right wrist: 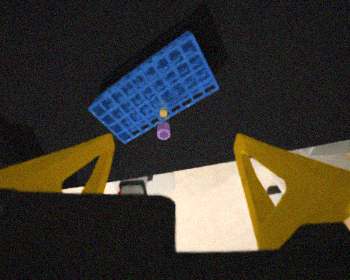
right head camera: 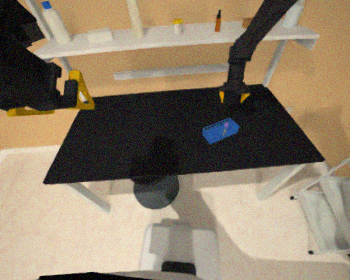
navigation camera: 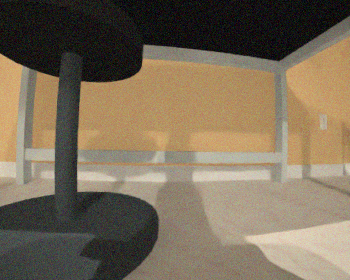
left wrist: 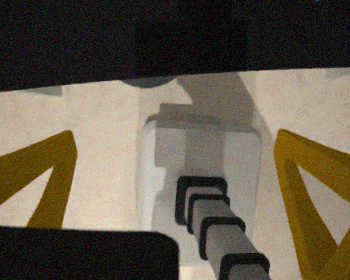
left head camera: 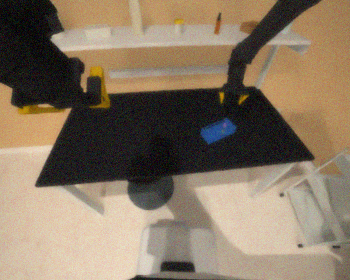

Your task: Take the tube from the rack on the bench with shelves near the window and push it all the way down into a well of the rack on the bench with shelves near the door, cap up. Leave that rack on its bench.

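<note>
A blue rack with many square wells lies on the black bench top. A tube with a purple cap stands in the rack, cap up, leaning outward in the right wrist view; its lower part is hidden. My right gripper is open and empty, above the bench behind the rack in the head views. My left gripper is open and empty at the left, away from the rack. No second rack shows.
A shelf with bottles and boxes runs above the back of the bench. A dark round stool stands at its front edge. A pale metal-framed object stands at the right.
</note>
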